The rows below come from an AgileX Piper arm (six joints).
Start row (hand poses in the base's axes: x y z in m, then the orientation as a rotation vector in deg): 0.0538 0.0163 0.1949 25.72 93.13 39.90
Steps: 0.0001 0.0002 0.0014 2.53 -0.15 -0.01; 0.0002 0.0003 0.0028 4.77 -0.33 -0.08; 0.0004 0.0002 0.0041 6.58 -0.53 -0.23; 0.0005 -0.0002 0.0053 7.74 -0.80 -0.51; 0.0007 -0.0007 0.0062 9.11 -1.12 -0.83; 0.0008 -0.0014 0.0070 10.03 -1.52 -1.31; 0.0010 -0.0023 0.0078 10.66 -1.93 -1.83
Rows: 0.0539 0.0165 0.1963 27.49 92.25 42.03; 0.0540 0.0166 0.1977 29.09 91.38 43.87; 0.0542 0.0165 0.1990 30.43 90.57 45.29; 0.0543 0.0161 0.2002 31.36 89.85 46.07; 0.0545 0.0156 0.2011 32.46 88.99 46.99; 0.0546 0.0149 0.2019 33.31 88.15 47.43; 0.0548 0.0140 0.2027 33.99 87.38 47.59
